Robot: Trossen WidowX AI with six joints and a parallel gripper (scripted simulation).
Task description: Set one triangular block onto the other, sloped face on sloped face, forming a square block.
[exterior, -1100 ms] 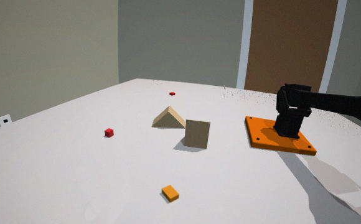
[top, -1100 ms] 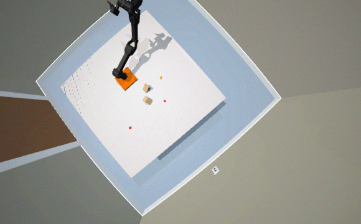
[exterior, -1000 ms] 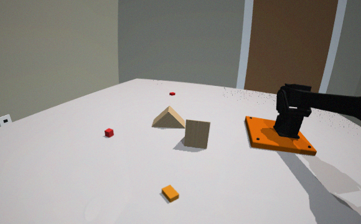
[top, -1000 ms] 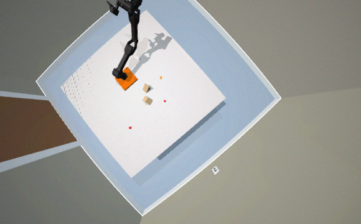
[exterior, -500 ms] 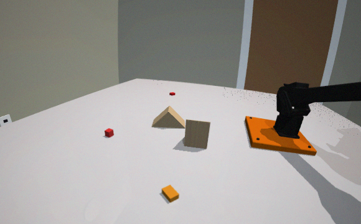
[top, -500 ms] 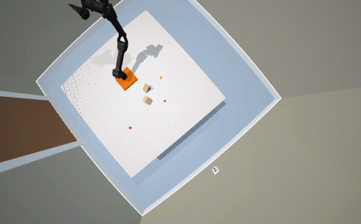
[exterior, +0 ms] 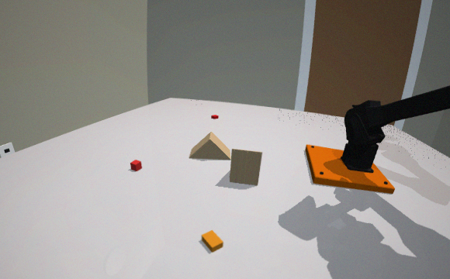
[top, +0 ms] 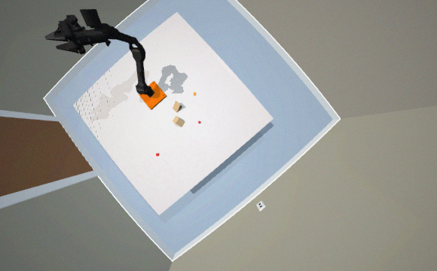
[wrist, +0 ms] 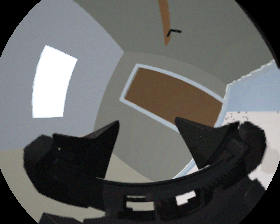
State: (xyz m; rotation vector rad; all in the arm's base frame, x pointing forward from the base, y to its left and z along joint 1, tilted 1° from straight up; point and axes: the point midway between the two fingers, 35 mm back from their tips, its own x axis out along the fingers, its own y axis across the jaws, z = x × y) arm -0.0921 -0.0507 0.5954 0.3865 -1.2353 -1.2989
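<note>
My gripper tip is now 60 cm above the tan triangular block, 46 cm short of it and 9 cm to the right of it. From my gripper tip the other things lie so: small orange block 62 cm below, 38 cm ahead, 34 cm to the left; small red cube 62 cm below, 59 cm ahead, 21 cm to the left.
</note>
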